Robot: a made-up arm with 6 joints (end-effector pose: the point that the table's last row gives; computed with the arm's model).
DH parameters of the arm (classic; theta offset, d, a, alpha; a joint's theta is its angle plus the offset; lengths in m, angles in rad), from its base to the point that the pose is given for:
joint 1: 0 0.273 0 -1.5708
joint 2: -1.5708 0 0.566 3.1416
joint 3: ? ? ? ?
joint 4: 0 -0.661 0 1.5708
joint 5: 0 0.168 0 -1.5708
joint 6: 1.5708 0 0 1.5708
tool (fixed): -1.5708 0 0 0
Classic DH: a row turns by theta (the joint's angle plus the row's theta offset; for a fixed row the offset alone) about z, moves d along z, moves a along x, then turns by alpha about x.
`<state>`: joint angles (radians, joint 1 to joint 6).
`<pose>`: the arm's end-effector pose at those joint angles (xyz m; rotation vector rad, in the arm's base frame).
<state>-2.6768 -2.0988 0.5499 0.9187 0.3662 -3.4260</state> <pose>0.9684 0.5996 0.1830 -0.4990 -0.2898 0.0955</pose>
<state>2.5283 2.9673 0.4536 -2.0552 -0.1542 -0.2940</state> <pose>0.3836 -0.3656 -0.5524 -0.5511 0.9301 -0.4013</pose>
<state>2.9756 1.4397 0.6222 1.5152 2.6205 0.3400</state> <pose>-1.1185 0.1969 -0.0204 -1.6120 0.0773 -1.2095</pose>
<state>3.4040 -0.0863 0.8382 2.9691 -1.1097 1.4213</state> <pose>-0.2722 -0.2445 1.3820 -1.1161 -1.1781 -0.4309</pose>
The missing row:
joint 3: 0 0 0 -1.5708
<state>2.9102 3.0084 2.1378 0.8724 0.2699 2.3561</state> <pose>-0.5587 0.2426 -0.7106 0.0018 2.4614 -0.1083</pose>
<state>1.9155 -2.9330 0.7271 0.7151 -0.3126 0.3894</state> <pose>0.3345 -0.5564 -0.7040 2.0246 -0.9300 -0.8725</pose>
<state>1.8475 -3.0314 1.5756 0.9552 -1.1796 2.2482</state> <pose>0.0921 0.0310 -0.9613 0.8469 0.1606 -0.4799</pose>
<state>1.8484 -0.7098 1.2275 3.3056 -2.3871 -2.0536</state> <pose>-0.0004 -0.6033 1.3292 2.1889 -0.7989 -2.0533</pose>
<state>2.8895 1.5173 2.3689 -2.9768 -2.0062 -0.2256</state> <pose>-1.0304 0.0943 0.7824 0.2753 -0.3368 -0.3543</pose>
